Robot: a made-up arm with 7 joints.
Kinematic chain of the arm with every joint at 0, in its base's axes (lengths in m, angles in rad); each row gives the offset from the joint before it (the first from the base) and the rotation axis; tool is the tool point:
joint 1: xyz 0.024 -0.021 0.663 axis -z
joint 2: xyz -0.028 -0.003 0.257 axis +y
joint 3: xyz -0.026 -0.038 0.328 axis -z
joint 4: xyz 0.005 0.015 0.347 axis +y
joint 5: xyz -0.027 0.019 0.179 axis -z
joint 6: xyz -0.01 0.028 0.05 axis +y
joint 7: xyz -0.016 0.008 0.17 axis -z
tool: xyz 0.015 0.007 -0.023
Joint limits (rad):
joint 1: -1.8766..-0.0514
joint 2: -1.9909..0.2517
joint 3: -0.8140..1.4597
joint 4: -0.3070..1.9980
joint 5: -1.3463..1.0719
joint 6: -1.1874..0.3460
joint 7: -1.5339..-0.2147
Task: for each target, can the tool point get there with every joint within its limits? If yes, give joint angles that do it. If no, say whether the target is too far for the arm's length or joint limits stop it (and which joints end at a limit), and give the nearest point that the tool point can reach.
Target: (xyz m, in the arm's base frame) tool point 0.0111 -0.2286 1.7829
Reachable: yes | joints -0.2856 -0.3665 0.7486 1.6141 0.0144 -0.9171 -0.8127
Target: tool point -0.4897 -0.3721 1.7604
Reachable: yes | joints -0.7403 -0.4879 0.5959 -0.1046 -0.3973 -0.4283 -0.8829
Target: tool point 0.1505 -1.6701 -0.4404
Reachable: no: too far | nearest point 0.0934 -0.9254 0.3435 | short by 1.083 m
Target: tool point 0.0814 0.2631 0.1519
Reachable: no: joint limits stop it (at a limit: joint 1, joint 2, joint 4, joint 6, joint 7) | nearest point -0.6925 0.0082 0.3243 | short by 0.833 m
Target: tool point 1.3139 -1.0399 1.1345
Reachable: no: too far | nearest point 0.6350 -0.7996 1.0647 | short by 0.724 m
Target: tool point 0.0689 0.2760 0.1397
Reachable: no: joint limits stop it (at a limit: joint 1, joint 2, joint 4, joint 6, joint 7) | nearest point -0.6932 0.0111 0.3255 | short by 0.828 m
